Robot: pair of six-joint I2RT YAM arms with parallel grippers.
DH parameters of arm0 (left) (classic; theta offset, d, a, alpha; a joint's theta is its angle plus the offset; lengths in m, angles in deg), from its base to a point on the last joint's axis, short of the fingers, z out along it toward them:
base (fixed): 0 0 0 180
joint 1: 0 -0.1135 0.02 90
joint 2: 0 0 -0.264 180
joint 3: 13.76 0 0.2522 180
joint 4: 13.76 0 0.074 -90
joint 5: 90 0 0 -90
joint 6: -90 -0.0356 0 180
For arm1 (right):
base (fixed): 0 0 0 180
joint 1: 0 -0.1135 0.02 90
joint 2: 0 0 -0.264 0
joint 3: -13.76 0 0.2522 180
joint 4: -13.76 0 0.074 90
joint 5: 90 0 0 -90
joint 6: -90 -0.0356 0 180
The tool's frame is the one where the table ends.
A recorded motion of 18 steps. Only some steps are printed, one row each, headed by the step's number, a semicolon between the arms.
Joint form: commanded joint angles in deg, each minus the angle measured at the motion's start. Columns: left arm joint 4, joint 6, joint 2, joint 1, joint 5, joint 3; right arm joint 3, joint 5, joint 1, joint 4, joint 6, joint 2.
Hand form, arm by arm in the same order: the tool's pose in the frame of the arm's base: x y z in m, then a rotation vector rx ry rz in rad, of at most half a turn. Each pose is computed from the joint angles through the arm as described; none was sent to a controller.
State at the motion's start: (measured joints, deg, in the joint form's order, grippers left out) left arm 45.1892 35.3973 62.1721 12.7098 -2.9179 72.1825; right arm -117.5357 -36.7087 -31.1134 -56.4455 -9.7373 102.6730
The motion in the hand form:
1: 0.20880 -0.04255 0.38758 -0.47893 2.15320 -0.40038; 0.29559 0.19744 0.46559 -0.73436 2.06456 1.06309
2: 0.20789 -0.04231 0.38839 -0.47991 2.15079 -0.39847; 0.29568 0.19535 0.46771 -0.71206 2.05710 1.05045
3: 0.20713 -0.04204 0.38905 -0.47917 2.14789 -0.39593; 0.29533 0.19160 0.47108 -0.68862 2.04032 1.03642
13: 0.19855 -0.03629 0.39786 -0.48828 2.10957 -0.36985; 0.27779 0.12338 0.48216 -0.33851 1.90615 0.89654
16: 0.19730 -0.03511 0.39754 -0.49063 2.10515 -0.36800; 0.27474 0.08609 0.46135 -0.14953 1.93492 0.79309
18: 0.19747 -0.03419 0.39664 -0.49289 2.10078 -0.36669; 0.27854 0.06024 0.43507 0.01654 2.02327 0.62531
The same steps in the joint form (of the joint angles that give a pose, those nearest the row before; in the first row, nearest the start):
1: 0.43 -0.07 -0.74 -0.59 -0.66 0.04; -2.34 2.05 0.64 4.09 -1.54 -4.00
2: 0.58 -0.06 -0.88 -0.58 -0.81 0.14; -2.13 2.92 0.86 4.84 -2.12 -4.38
3: 0.63 -0.15 -1.03 -0.58 -0.95 0.18; -1.69 3.74 1.29 5.95 -2.61 -5.07
13: 1.39 -0.85 -2.65 -1.46 -2.17 1.03; 14.79 11.41 10.03 20.36 -10.10 -19.12
16: 1.26 -0.94 -3.03 -1.72 -2.15 0.72; 24.12 14.76 16.36 23.09 -12.21 -24.59
18: 0.84 -1.03 -3.19 -2.00 -2.09 0.34; 29.38 21.09 20.84 20.99 -11.71 -26.25

